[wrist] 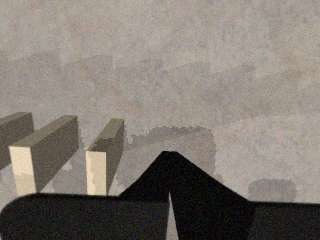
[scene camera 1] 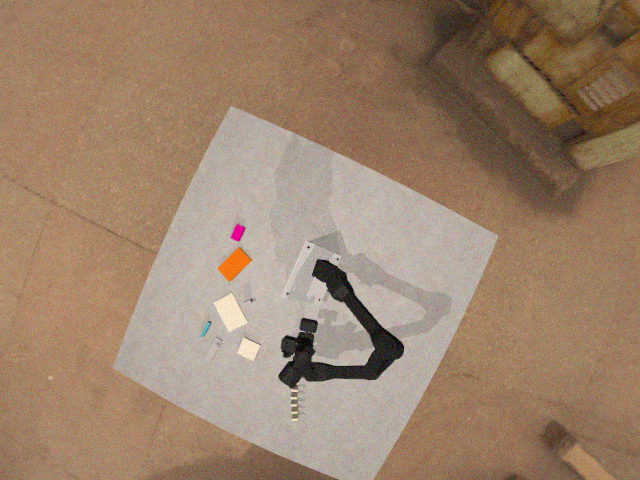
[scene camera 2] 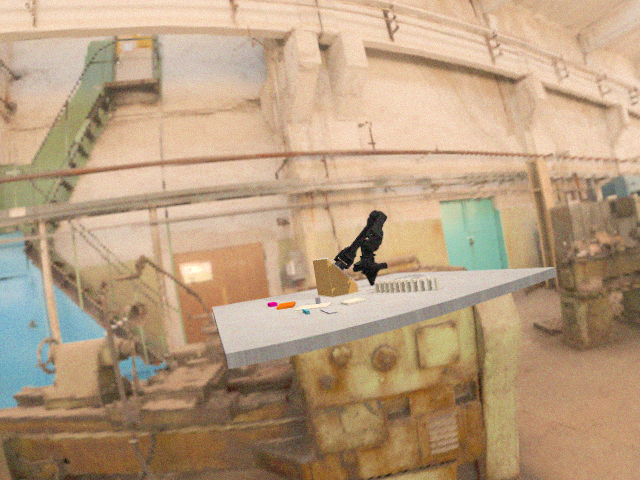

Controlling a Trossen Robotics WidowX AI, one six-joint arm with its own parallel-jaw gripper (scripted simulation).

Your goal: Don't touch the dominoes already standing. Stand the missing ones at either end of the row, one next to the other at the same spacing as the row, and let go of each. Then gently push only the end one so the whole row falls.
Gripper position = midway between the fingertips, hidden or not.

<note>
My gripper (scene camera 1: pixel 305 335) is shut, holding nothing. I also see a domino (wrist: pixel 103 156) and a cream flat piece (scene camera 1: pixel 228 308).
My gripper also shows in the wrist view (wrist: pixel 168 158). The wrist view misses the cream flat piece: it is out of frame.
</note>
